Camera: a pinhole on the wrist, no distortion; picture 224 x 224 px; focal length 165.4 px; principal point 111.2 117.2 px. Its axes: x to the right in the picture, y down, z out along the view. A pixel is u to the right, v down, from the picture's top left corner.
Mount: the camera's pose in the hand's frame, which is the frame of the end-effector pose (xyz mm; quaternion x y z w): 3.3 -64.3 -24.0 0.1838 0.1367 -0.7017 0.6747
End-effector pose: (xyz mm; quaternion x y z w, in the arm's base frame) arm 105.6 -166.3 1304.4 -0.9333 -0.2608 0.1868 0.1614
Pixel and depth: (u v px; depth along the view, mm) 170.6 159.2 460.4
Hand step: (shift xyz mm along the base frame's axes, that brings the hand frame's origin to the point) -253.4 452.5 -136.2
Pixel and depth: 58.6 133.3 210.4
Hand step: -118.5 124.6 -134.8
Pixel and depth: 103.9 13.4 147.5
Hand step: -175.5 63.2 -19.2
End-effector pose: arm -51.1 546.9 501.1 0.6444 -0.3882 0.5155 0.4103
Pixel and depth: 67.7 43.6 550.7
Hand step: 284.3 -401.5 -363.1
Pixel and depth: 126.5 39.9 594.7
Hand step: 441.7 -279.9 -421.4
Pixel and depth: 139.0 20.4 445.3
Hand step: 354.0 -167.6 -369.4
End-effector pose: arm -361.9 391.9 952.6 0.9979 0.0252 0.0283 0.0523
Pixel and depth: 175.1 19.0 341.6
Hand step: -229.0 286.2 -256.8
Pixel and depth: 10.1 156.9 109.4
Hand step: 26.5 43.9 -108.7
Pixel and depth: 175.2 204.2 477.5
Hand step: 212.3 426.9 -369.8
